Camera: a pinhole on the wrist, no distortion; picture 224 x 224 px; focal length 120.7 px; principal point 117.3 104.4 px. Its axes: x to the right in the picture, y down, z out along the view. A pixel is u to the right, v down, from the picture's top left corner.
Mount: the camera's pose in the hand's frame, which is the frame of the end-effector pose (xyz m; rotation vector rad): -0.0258 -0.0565 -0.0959 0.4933 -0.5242 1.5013
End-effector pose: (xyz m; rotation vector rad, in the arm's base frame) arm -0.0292 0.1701 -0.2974 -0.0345 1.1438 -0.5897
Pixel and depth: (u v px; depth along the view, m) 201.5 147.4 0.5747
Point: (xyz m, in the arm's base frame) 0.3861 0.0498 0.1920
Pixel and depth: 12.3 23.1 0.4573
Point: -0.2023 -0.5177 -0.3044
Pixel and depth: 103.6 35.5 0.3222
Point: 0.0150 -0.1771 -0.2739
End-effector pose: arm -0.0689 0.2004 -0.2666 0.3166 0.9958 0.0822
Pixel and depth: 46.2 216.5 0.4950
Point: -0.2882 -0.4836 0.0196
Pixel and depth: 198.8 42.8 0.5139
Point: 0.4874 0.0392 -0.2139
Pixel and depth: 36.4 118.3 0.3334
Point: -0.1131 -0.2367 -0.3219
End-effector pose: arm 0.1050 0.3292 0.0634 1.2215 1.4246 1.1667
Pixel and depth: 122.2 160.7 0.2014
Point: 0.1604 0.2014 -0.1089
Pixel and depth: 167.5 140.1 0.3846
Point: 0.3978 0.2025 -0.1336
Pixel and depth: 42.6 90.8 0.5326
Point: 0.1364 0.3210 -0.5912
